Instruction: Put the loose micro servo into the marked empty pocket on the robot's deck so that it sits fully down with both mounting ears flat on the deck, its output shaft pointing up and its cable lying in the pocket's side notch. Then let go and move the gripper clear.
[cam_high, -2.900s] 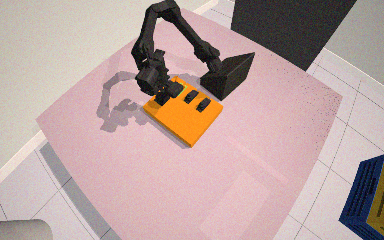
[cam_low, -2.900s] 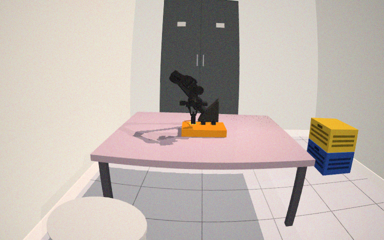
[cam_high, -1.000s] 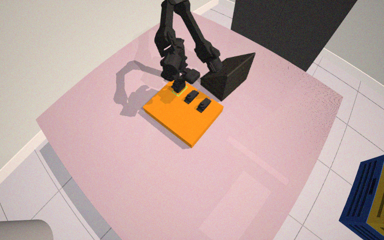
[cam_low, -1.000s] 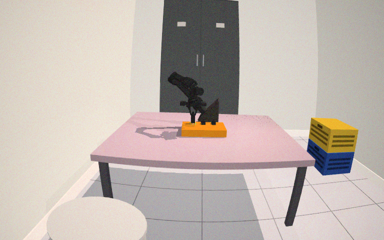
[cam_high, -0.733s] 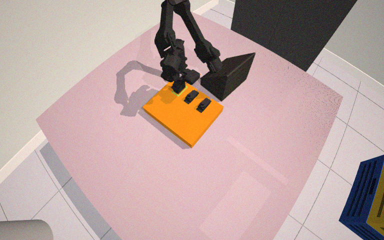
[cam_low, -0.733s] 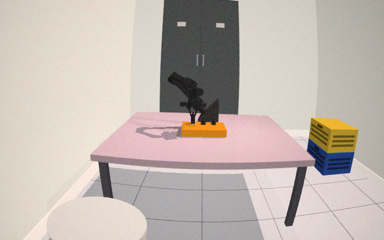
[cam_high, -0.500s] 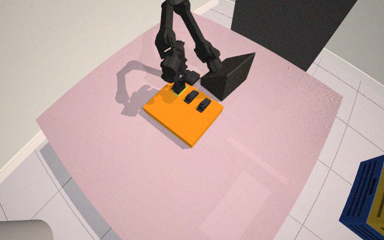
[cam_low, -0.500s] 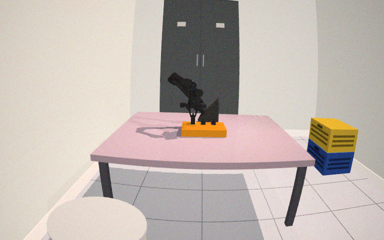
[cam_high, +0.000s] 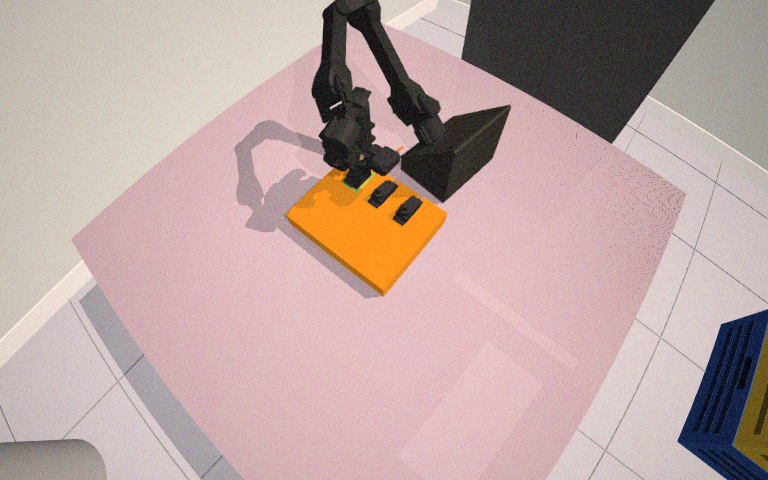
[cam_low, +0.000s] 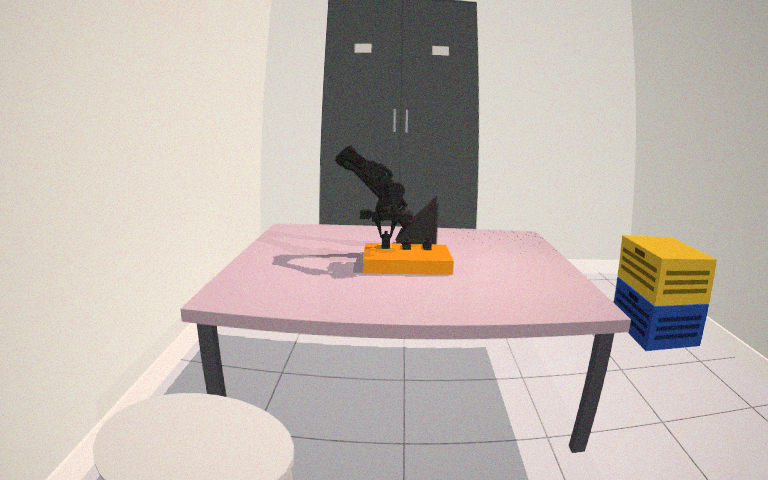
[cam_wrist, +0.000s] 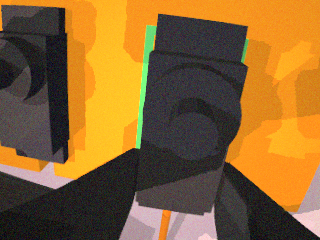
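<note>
Right now my gripper tip is 110 mm short of the orange deck, 90 mm to the right of it and 50 mm above it.
</note>
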